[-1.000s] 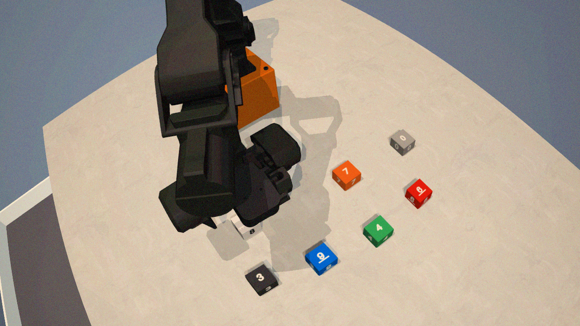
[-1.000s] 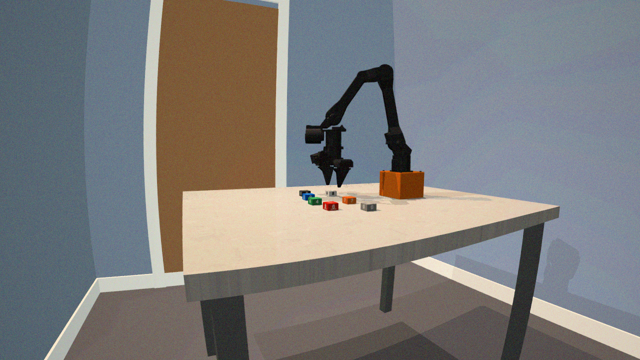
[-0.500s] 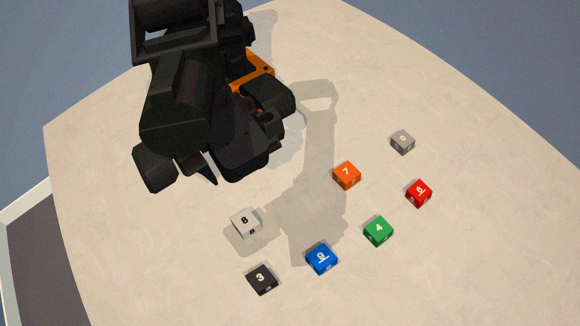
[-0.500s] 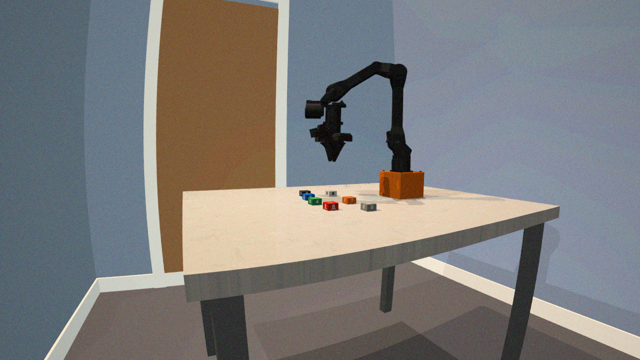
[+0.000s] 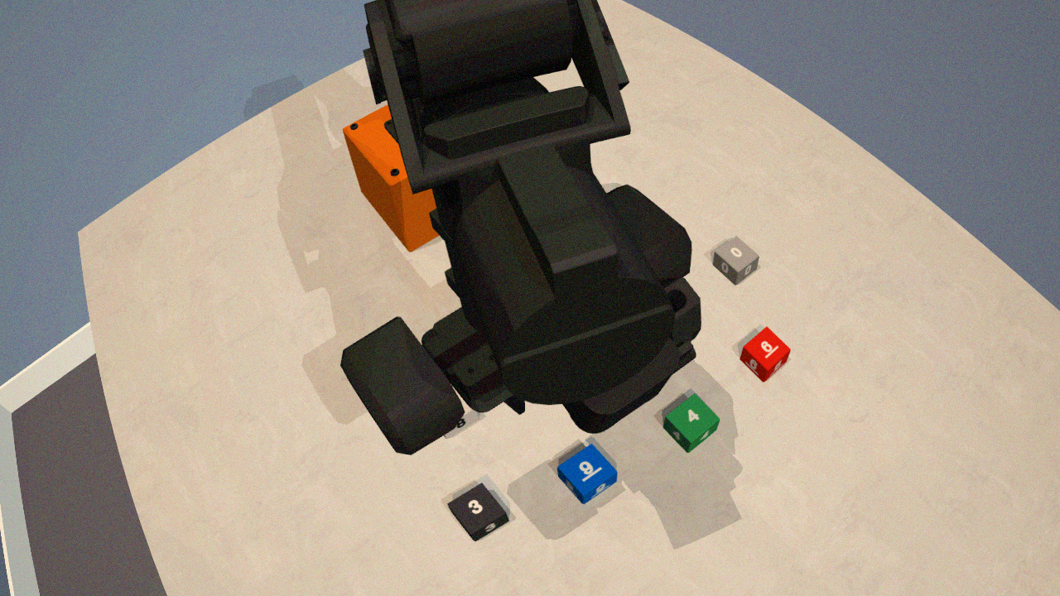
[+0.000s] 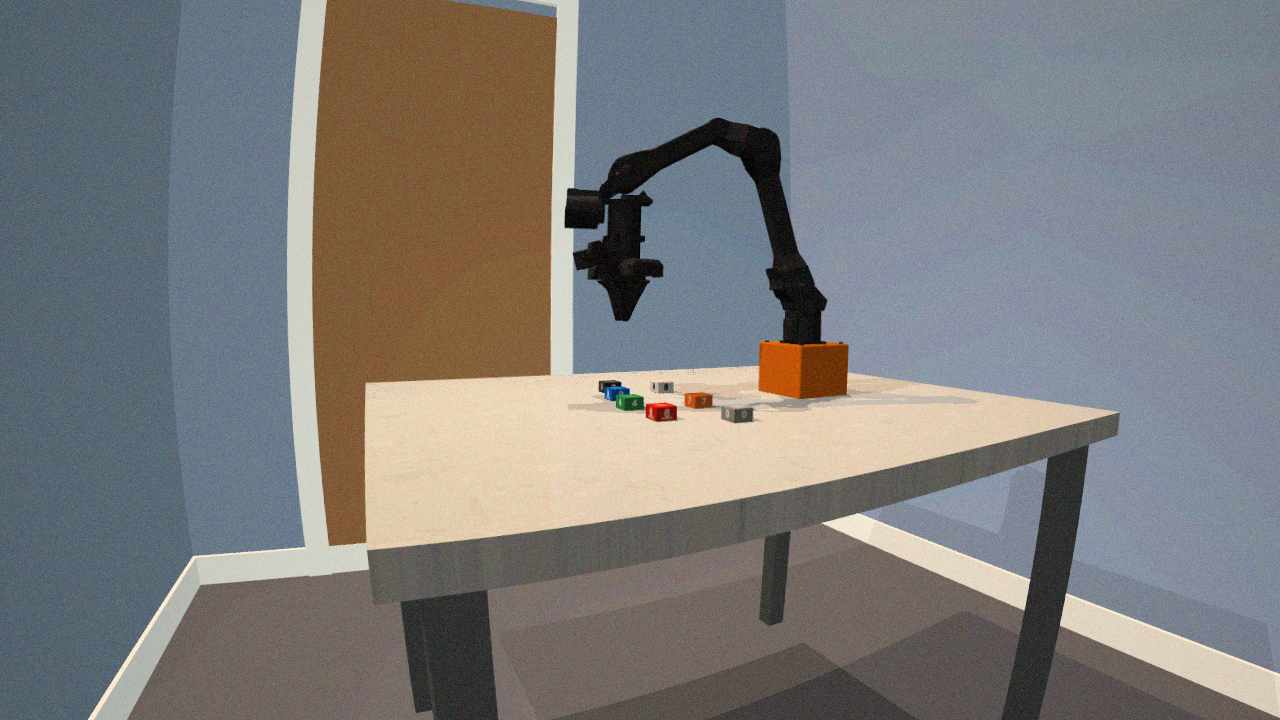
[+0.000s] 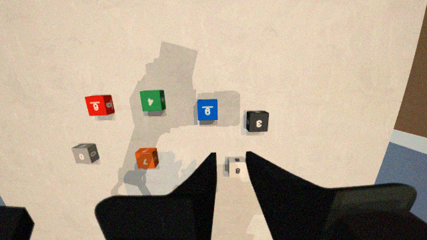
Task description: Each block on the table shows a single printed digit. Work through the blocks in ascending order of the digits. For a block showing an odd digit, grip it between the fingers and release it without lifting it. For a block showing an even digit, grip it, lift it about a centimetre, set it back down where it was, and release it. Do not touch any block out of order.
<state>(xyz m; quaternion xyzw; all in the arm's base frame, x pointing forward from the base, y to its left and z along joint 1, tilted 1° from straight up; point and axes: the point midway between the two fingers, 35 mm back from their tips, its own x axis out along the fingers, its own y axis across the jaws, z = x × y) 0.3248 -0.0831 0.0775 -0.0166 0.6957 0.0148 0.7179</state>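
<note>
The blue 9 block is 2 cm ahead of my gripper tip, 2 cm to the left of it and 12 cm below it. The rest, counted from my gripper tip: green block (3 cm ahead, 11 cm to the left, 12 cm below); then black 3 block (6 cm to the right, 12 cm below); then white block (9 cm behind, 3 cm to the right, 12 cm below).
</note>
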